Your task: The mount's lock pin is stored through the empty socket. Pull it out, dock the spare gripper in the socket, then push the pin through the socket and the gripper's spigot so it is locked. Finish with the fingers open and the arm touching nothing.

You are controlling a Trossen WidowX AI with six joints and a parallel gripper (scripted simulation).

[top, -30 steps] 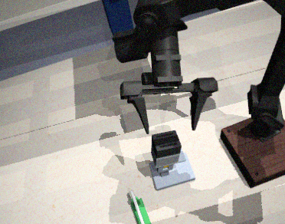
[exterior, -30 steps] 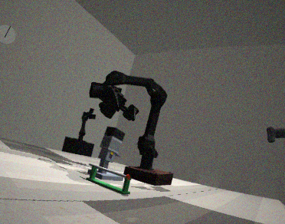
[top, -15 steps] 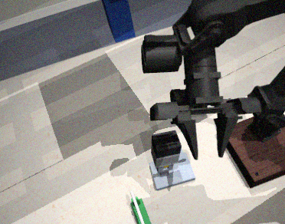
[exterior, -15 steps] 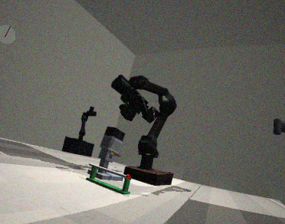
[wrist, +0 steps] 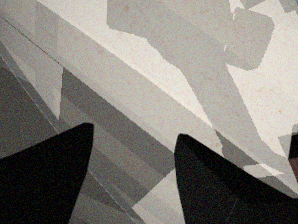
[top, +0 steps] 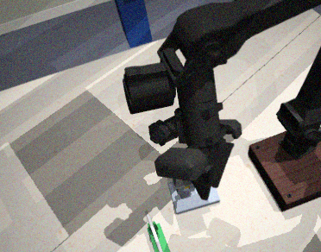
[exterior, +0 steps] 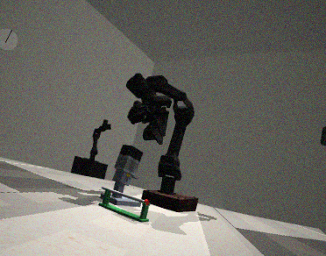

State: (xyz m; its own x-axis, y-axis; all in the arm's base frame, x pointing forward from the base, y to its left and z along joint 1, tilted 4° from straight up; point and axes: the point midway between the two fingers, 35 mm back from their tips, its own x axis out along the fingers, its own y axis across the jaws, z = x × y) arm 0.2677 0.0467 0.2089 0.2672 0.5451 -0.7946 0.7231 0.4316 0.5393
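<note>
My gripper tip is 200 mm above the green rack and 120 mm short of it. Also, from my gripper tip: spare gripper (100 mm to the right, 90 mm below); grey mount (170 mm below, 100 mm to the right, 10 mm behind).
</note>
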